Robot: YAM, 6 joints.
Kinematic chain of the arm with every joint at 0, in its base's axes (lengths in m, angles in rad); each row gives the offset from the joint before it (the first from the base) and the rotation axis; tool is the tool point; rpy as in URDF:
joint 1: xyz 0 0 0.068 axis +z
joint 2: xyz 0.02 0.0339 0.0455 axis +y
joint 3: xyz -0.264 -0.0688 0 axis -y
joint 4: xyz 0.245 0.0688 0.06 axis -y
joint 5: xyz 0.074 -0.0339 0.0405 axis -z
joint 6: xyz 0.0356 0 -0.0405 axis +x
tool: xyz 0 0 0 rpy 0 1.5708 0
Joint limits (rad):
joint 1: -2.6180..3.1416
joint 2: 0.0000..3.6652
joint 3: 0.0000..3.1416
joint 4: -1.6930..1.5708
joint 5: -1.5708..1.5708
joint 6: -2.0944..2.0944
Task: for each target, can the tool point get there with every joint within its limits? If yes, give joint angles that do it. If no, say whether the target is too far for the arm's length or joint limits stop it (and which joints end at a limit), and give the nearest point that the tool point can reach.
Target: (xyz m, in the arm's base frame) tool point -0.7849 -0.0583 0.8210
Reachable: no: too far | nearest point -0.4792 -0.0046 0.5383 | short by 0.420 m
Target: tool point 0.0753 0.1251 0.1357
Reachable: yes | joints 0.8081 1.3851 0.4945 -1.0159 -1.1190 -0.1017
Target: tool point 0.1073 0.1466 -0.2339
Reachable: yes | joints 0.7484 3.2996 1.3211 -0.4042 -1.3150 -1.2375
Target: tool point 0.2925 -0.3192 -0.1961
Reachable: yes | joints -0.8980 3.3233 2.3237 -0.9055 -0.9940 -0.1858
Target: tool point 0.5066 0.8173 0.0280
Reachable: no: too far | nearest point 0.3389 0.5468 0.0569 | short by 0.320 m
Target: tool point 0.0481 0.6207 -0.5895
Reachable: no: too far | nearest point 0.0345 0.4455 -0.3212 | short by 0.321 m
